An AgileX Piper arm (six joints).
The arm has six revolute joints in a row. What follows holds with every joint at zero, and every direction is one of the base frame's. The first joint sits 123 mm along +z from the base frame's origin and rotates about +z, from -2.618 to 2.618 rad. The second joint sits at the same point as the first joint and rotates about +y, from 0 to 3.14 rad. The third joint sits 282.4 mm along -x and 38.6 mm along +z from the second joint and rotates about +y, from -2.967 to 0 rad. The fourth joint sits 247.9 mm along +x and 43.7 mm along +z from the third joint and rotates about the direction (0.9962, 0, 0.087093), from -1.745 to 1.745 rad. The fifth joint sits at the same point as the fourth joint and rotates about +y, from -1.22 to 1.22 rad. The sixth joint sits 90.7 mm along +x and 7.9 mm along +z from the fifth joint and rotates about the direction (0.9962, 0, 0.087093), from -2.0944 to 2.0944 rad. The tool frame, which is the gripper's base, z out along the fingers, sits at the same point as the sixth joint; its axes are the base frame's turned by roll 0, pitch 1.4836 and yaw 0 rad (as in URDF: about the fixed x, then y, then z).
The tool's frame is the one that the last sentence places.
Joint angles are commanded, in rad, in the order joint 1, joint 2, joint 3, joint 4, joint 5, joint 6. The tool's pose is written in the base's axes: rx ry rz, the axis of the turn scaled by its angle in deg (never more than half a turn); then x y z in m. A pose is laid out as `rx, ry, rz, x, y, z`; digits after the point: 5 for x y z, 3 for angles.
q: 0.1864 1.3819 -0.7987 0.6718 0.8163 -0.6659
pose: -34.186, 150.800, 37.321, 0.23407, 0.08617, 0.23224
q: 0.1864 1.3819 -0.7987 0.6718 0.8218 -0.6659
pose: -34.361, 150.995, 37.552, 0.23359, 0.08630, 0.23218
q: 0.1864 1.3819 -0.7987 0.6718 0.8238 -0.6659
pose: -34.425, 151.065, 37.636, 0.23341, 0.08634, 0.23216
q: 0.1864 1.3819 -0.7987 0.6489 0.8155 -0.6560
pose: -34.645, 151.286, 36.087, 0.23392, 0.08489, 0.23143
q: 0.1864 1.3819 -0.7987 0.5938 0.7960 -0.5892
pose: -32.001, 152.792, 33.097, 0.23519, 0.08141, 0.22984
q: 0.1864 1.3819 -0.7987 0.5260 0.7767 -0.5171
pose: -29.581, 154.226, 29.424, 0.23648, 0.07721, 0.22814
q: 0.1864 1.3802 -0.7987 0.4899 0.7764 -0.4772
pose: -28.423, 155.232, 27.785, 0.23618, 0.07510, 0.22757
